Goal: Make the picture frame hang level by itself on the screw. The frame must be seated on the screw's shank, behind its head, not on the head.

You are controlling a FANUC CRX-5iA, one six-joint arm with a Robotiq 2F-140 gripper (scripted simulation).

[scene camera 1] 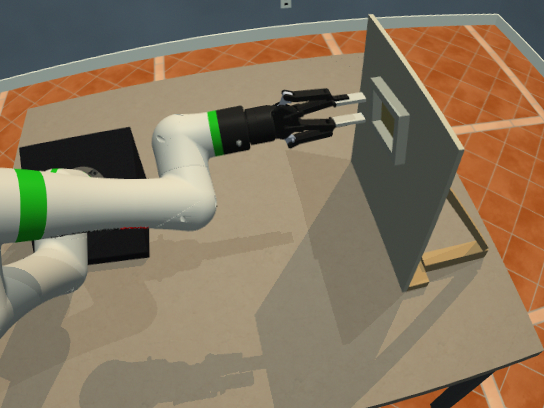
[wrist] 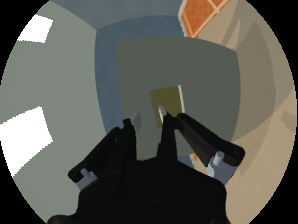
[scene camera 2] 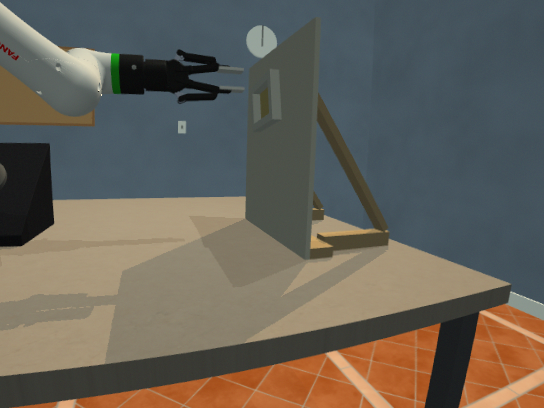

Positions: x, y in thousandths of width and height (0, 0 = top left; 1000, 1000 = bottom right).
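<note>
I can see my gripper (scene camera 1: 668, 263), which appears again at (wrist: 502, 507) and at (scene camera 2: 446, 197). A grey picture frame (scene camera 1: 716, 295) is part of the scene too, and the wrist view has it as well (wrist: 589, 444). Then there is a grey wall board (scene camera 1: 747, 491); I find the board in the wrist view (wrist: 713, 324) and also in scene camera 2 (scene camera 2: 516, 411).
</note>
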